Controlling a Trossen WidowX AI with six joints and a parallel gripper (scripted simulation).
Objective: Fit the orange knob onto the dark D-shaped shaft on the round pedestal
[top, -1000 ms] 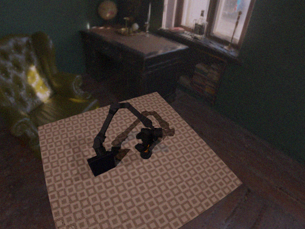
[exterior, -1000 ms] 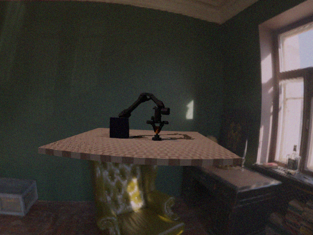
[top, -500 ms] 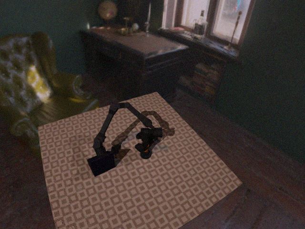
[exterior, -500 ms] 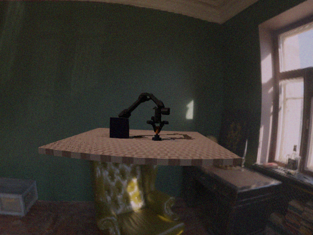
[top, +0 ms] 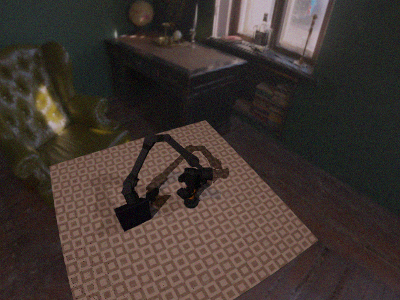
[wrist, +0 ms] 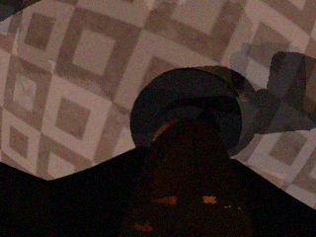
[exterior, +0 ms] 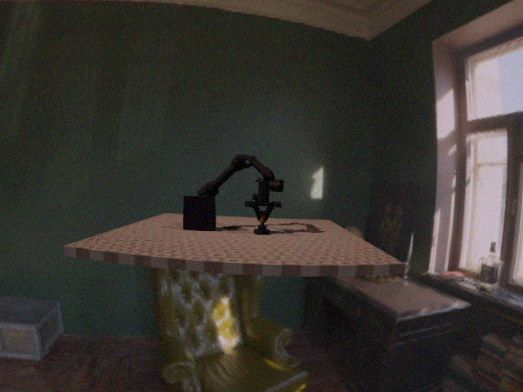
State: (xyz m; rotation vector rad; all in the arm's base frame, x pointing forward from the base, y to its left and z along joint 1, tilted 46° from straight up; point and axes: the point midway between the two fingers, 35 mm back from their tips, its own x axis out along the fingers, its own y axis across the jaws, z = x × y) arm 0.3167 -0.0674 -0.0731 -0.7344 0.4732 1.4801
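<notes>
The knob lies 20 mm above my gripper tip. From my gripper tip the other things lie so: pedestal (40 mm below).
</notes>
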